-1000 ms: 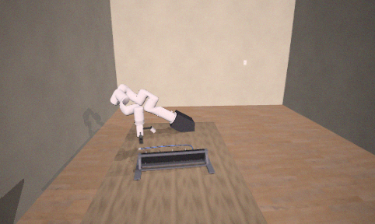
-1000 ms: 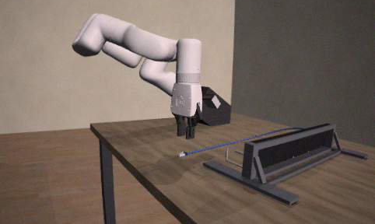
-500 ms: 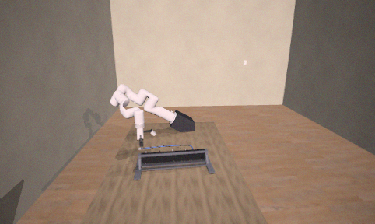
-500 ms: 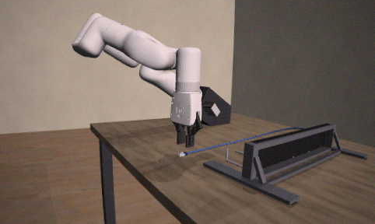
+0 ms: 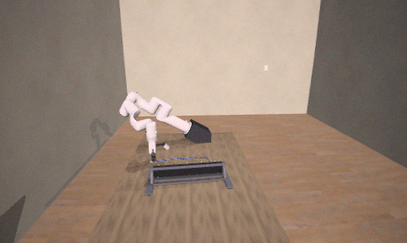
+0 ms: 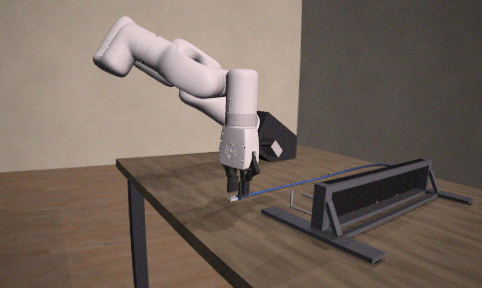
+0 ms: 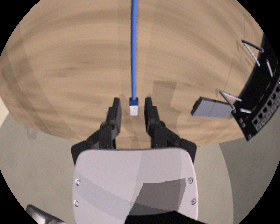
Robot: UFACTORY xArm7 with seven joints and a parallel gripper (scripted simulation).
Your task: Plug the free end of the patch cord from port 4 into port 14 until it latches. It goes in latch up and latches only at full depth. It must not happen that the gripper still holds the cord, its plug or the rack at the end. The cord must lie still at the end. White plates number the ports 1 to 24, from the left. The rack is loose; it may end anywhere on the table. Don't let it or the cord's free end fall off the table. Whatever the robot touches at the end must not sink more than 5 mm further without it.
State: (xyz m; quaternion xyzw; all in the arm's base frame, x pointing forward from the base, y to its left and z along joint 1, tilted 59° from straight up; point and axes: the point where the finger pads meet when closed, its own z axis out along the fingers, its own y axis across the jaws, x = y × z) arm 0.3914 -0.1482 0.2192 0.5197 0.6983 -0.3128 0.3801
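Now: the pale plug 30 mm below my hand and 20 mm to the right of it.
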